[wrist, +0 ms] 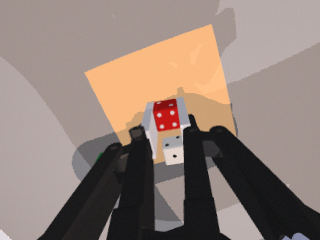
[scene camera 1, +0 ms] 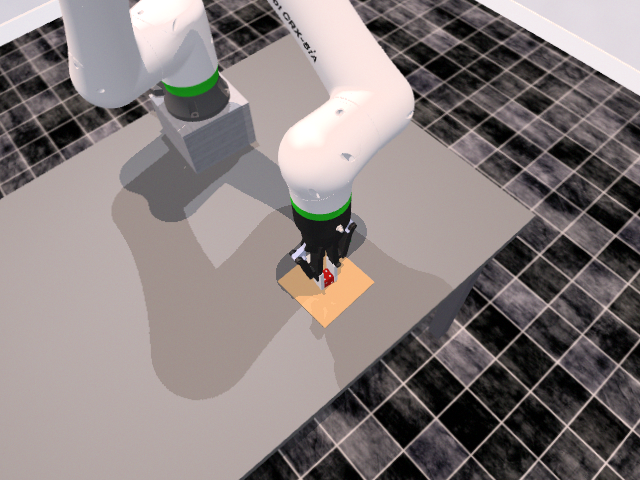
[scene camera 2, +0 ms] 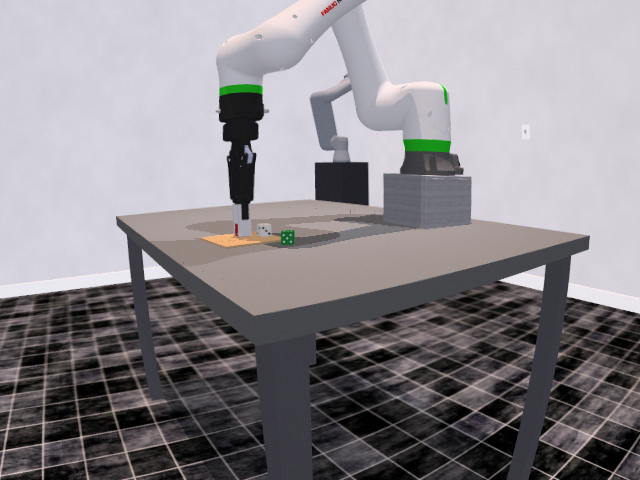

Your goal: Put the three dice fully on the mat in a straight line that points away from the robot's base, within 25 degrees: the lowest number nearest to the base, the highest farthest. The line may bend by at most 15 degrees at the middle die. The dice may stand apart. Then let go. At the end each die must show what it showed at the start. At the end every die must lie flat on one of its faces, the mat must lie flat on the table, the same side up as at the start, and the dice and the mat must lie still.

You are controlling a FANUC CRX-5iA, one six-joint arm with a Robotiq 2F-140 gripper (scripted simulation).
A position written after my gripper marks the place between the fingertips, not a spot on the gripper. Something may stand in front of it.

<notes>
In view: my gripper [scene camera 2: 242, 235], a red die [wrist: 165, 112] and a mat [scene camera 1: 325, 305].
The mat is seen too in the wrist view [wrist: 188, 65] and in scene camera 2 [scene camera 2: 226, 241]. My gripper also shows in the wrist view [wrist: 166, 111] and in scene camera 1 [scene camera 1: 325, 280].
</notes>
